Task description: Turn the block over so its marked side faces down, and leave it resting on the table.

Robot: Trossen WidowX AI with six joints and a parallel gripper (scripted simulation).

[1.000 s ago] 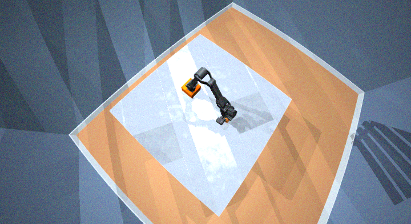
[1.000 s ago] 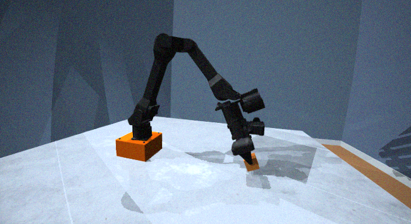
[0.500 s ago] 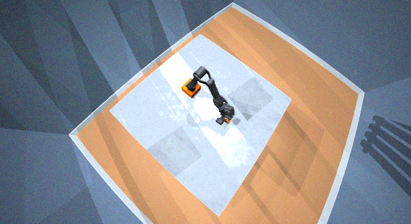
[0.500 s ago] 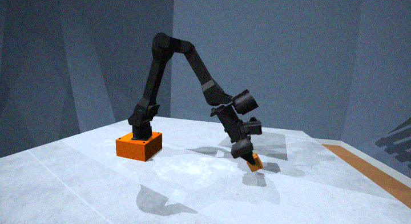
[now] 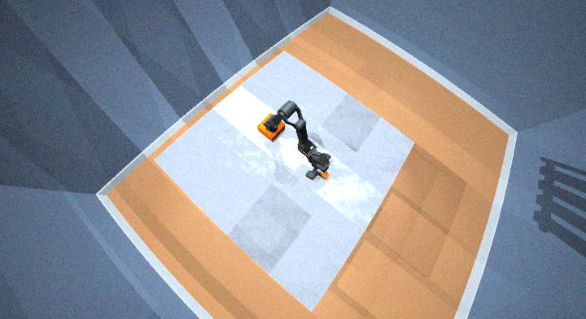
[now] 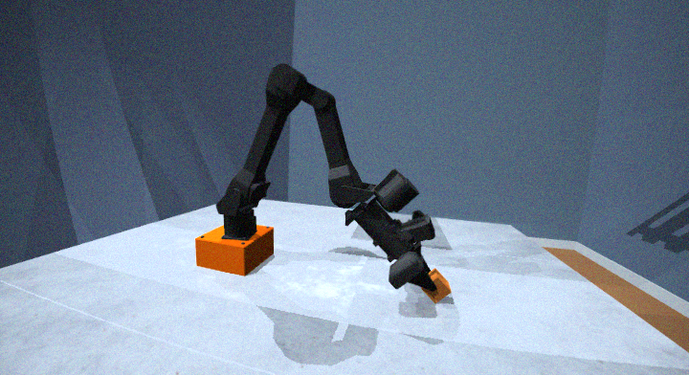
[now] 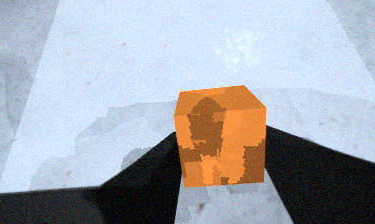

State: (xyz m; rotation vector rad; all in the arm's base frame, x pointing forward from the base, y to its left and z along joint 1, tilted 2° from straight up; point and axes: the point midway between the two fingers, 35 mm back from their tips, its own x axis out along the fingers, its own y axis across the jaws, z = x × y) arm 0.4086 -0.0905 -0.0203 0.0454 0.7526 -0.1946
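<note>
The block lies 1 cm below my gripper tip.
</note>
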